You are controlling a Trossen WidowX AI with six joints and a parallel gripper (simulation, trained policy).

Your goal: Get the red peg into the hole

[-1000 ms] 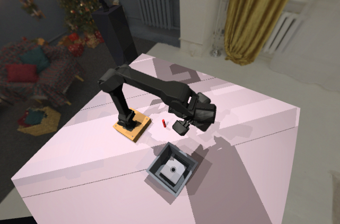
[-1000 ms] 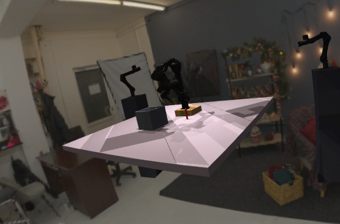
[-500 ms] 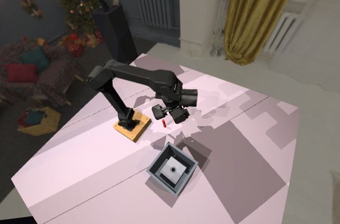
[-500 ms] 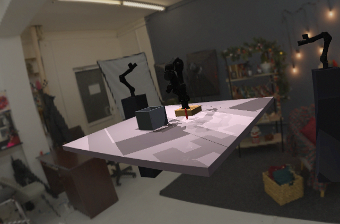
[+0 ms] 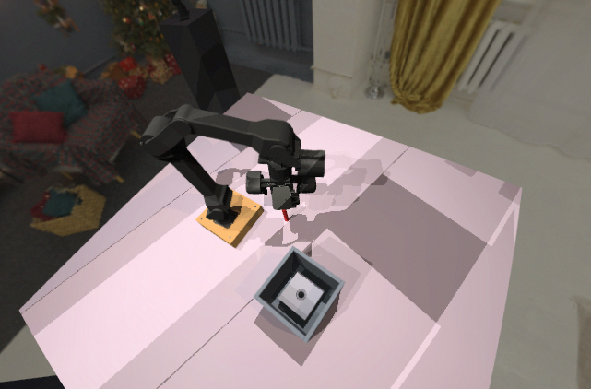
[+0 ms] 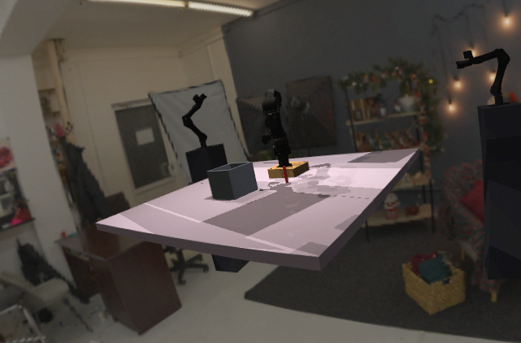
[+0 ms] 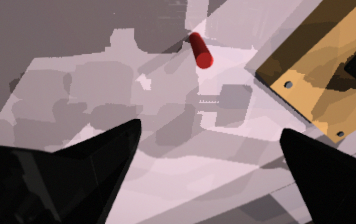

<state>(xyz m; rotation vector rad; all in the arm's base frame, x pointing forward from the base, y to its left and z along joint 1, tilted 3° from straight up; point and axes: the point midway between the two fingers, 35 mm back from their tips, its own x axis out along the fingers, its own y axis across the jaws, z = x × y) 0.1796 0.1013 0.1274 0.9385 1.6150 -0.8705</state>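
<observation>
Right now the red peg is 1 cm ahead of my gripper tip, 2 cm to the right of it and 10 cm below it. Also, from my gripper tip: light plate: 16 cm ahead, 24 cm to the right, 9 cm below.
</observation>
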